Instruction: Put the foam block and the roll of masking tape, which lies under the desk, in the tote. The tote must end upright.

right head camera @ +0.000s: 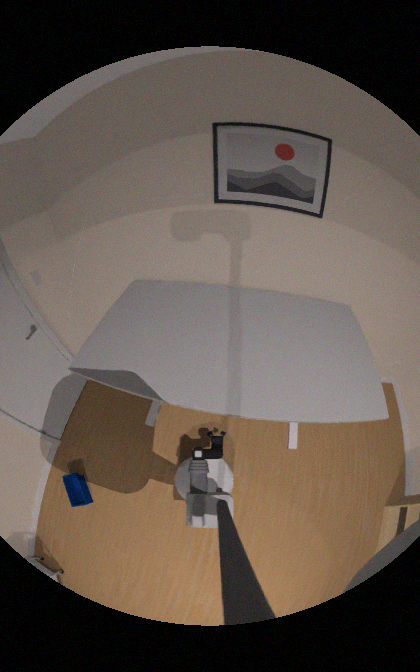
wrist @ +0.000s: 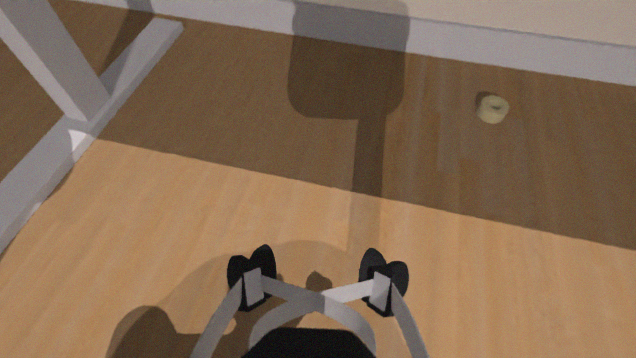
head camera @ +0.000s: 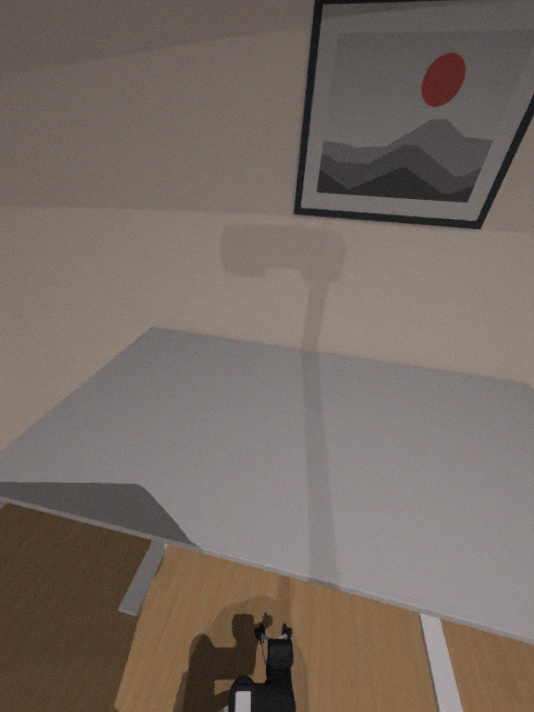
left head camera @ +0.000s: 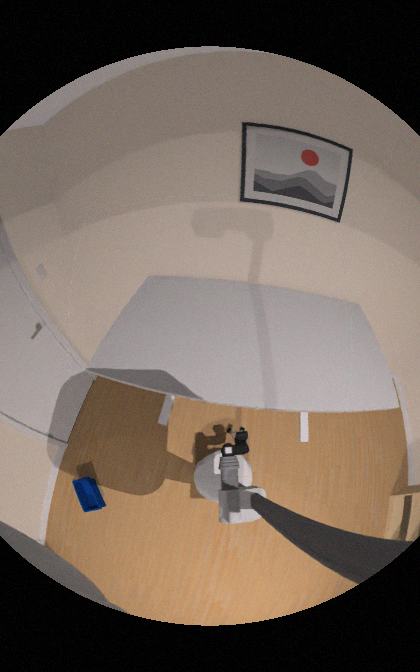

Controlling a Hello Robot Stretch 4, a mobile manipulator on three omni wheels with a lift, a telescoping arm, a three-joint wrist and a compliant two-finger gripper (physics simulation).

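Frame: origin at the robot's base, x left, y ahead, z down, level; centimetres.
Seen in the pictures: gripper, fingertip midpoint: (wrist: 318, 267) (head camera: 272, 628).
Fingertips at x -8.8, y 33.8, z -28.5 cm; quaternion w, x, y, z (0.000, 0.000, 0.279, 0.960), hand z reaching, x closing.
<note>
A point is followed by its place in that frame.
The pale yellow roll of masking tape (wrist: 492, 118) @[x -45.1, y 79.3, z 1.3 cm] lies flat in shadow on the floor under the desk, near the wall, at the upper right of the wrist view. My gripper (head camera: 273, 631) @[x -8.7, y 33.8, z -28.5 cm] (left head camera: 236, 430) (right head camera: 216, 434) (wrist: 318, 267) @[x -8.7, y 33.8, z -28.5 cm] is open and empty above the floor, by the desk's front edge; the tape is beyond it and to its right. The blue tote (left head camera: 89, 495) (right head camera: 77, 490) stands upright on the floor, far left of my base. The desk (head camera: 402, 460) @[x -39.0, y 52.9, z -92.2 cm] (left head camera: 310, 350) (right head camera: 300, 360) hides the floor beneath it from the head views. The foam block does not show.
The desk's left foot (head camera: 143, 577) (left head camera: 166, 410) (right head camera: 153, 413) (wrist: 37, 162) and right foot (head camera: 441, 664) (left head camera: 304, 426) (right head camera: 293, 435) stand either side of my gripper. A white baseboard (wrist: 500, 50) @[x -50.9, y 99.6, z -1.4 cm] runs behind the tape. A wooden shelf unit (left head camera: 396, 517) (right head camera: 391, 525) stands at the right.
</note>
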